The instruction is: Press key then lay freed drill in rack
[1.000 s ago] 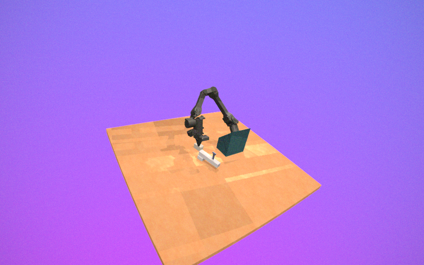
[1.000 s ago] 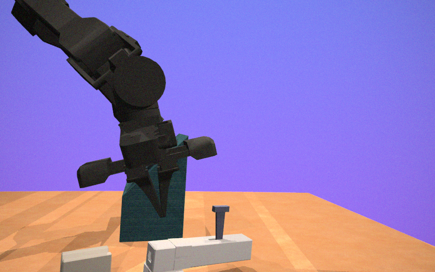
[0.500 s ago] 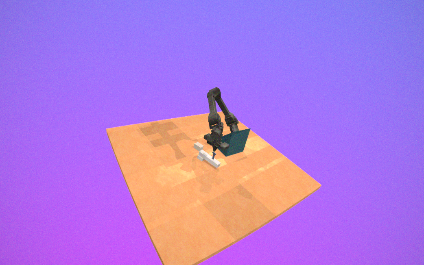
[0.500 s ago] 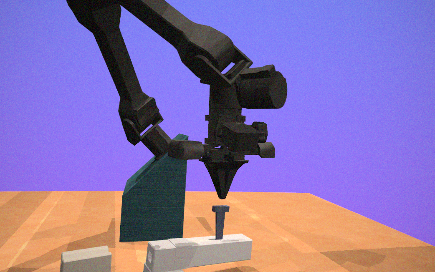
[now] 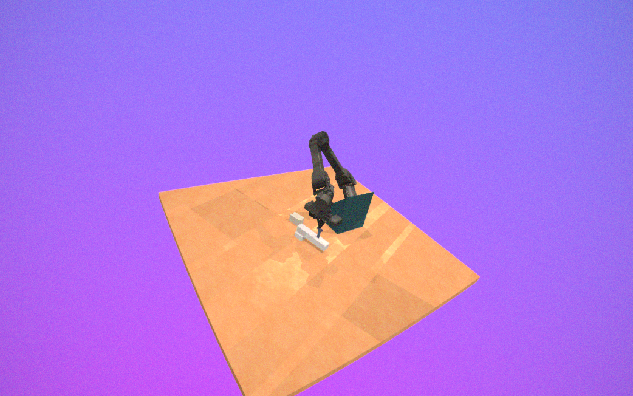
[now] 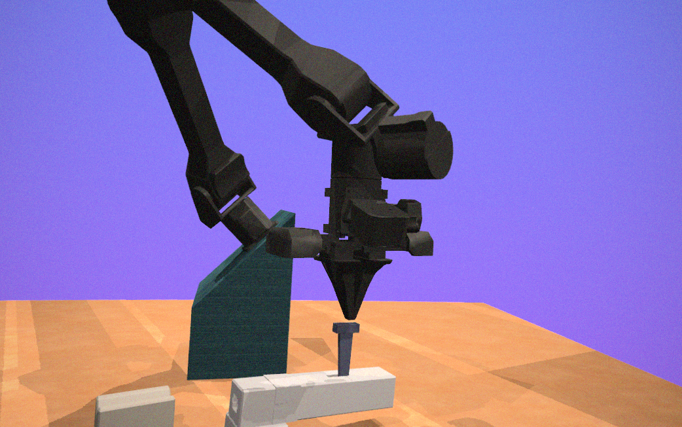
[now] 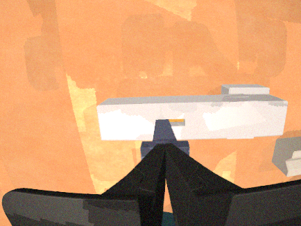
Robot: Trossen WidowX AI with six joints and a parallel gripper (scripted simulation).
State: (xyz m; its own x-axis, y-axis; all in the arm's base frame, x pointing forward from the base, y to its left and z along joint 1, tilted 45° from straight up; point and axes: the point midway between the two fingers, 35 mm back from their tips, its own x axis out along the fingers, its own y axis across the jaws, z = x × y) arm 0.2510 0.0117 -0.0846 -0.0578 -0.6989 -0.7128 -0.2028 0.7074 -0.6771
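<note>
The dark blue t-shaped key lies 10 mm behind my gripper tip and 40 mm below it. Also, from my gripper tip: drill: 10 mm ahead, 60 mm to the right, 80 mm below; then housing: 40 mm to the right, 90 mm below; then grey rack: 30 mm behind, 220 mm to the right, 110 mm below.
</note>
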